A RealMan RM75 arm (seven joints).
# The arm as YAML. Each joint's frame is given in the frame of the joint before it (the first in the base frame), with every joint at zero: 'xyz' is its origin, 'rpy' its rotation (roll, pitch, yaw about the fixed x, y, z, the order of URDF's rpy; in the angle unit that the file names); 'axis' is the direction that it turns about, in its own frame. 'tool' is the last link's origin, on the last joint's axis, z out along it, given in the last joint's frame.
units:
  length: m
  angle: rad
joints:
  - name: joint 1
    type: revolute
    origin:
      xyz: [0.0, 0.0, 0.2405]
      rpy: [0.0, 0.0, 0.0]
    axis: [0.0, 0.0, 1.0]
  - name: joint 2
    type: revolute
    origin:
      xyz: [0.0, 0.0, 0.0]
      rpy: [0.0, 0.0, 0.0]
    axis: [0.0, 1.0, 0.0]
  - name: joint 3
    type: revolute
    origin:
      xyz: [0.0, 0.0, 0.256]
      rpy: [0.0, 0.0, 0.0]
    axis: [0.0, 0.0, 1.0]
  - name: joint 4
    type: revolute
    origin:
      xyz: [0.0, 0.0, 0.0]
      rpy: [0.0, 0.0, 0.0]
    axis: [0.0, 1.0, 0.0]
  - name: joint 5
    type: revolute
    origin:
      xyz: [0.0, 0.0, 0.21]
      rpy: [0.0, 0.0, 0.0]
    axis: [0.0, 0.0, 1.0]
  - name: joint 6
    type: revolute
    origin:
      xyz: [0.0, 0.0, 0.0]
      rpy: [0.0, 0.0, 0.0]
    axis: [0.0, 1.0, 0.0]
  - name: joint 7
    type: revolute
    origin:
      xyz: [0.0, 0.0, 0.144]
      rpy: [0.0, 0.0, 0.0]
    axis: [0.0, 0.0, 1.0]
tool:
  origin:
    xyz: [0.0, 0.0, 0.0]
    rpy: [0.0, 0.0, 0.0]
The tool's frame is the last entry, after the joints.
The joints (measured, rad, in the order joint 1, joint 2, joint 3, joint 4, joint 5, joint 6, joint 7), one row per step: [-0.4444 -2.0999 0.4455 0.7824 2.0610 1.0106 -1.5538]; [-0.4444 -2.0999 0.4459 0.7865 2.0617 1.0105 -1.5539]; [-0.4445 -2.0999 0.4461 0.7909 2.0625 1.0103 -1.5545]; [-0.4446 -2.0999 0.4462 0.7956 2.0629 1.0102 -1.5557]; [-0.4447 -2.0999 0.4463 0.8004 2.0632 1.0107 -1.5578]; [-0.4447 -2.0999 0.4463 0.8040 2.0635 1.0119 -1.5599]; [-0.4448 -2.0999 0.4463 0.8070 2.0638 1.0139 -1.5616]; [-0.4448 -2.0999 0.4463 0.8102 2.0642 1.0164 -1.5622]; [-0.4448 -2.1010 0.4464 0.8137 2.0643 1.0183 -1.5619]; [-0.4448 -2.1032 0.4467 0.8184 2.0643 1.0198 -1.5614]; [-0.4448 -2.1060 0.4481 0.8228 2.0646 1.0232 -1.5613]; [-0.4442 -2.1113 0.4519 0.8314 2.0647 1.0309 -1.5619]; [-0.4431 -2.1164 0.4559 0.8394 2.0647 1.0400 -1.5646]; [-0.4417 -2.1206 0.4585 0.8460 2.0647 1.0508 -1.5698]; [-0.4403 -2.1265 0.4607 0.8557 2.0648 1.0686 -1.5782]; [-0.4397 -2.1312 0.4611 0.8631 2.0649 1.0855 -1.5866]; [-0.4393 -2.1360 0.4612 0.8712 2.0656 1.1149 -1.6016]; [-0.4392 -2.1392 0.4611 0.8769 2.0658 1.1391 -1.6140]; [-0.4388 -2.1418 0.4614 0.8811 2.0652 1.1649 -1.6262]
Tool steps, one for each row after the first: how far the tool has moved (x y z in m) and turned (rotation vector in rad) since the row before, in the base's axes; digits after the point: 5 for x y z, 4 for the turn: [0.00027 0.00032 0.00101 0.0017 0.0035 -0.0015]; [0.00029 0.00037 0.00112 0.0020 0.0034 -0.0012]; [0.00035 0.00040 0.00124 0.0026 0.0027 -0.0011]; [0.00044 0.00039 0.00122 0.0024 0.0017 -0.0011]; [0.00038 0.00022 0.00085 0.0013 0.0005 -0.0009]; [0.00046 0.00018 0.00062 0.0004 0.0000 -0.0015]; [0.00049 0.00013 0.00063 0.0001 0.0009 -0.0023]; [0.00064 0.00012 0.00024 0.0002 0.0010 -0.0027]; [0.00088 0.00017 0.00005 0.0006 0.0012 -0.0031]; [0.00127 0.00007 -0.00066 -0.0021 -0.0001 -0.0044]; [0.00253 -0.00003 -0.00142 -0.0051 -0.0011 -0.0090]; [0.00247 -0.00030 -0.00162 -0.0063 -0.0038 -0.0081]; [0.00214 -0.00062 -0.00150 -0.0066 -0.0073 -0.0062]; [0.00335 -0.00089 -0.00198 -0.0097 -0.0125 -0.0097]; [0.00295 -0.00080 -0.00167 -0.0087 -0.0132 -0.0080]; [0.00435 -0.00144 -0.00250 -0.0168 -0.0233 -0.0120]; [0.00347 -0.00120 -0.00186 -0.0140 -0.0194 -0.0095]; [0.00345 -0.00147 -0.00205 -0.0157 -0.0207 -0.0100]
